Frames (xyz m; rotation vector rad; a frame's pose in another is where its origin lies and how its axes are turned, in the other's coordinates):
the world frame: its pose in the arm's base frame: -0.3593 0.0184 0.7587 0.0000 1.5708 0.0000
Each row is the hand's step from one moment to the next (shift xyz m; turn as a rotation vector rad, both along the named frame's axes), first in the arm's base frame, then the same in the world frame.
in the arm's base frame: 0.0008 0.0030 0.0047 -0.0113 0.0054 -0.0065
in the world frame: -0.0047 0.0030 0.0008 0.0065 0.0054 -0.0113
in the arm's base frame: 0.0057 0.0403 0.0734 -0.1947 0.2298 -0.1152
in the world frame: -0.0734 0.0403 0.0057 0.1152 0.2298 -0.1947
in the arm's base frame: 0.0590 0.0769 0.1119 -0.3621 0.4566 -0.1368
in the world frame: -0.1119 0.0769 0.0590 0.1368 0.4566 -0.3621
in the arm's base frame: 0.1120 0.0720 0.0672 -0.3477 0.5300 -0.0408
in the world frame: -0.0672 0.0720 0.1120 0.0408 0.5300 -0.3477
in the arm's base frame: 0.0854 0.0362 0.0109 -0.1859 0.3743 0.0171
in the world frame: -0.0109 0.0362 0.0854 -0.0171 0.3743 -0.1859
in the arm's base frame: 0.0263 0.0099 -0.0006 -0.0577 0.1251 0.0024
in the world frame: 0.0006 0.0099 0.0263 -0.0024 0.1251 -0.0577
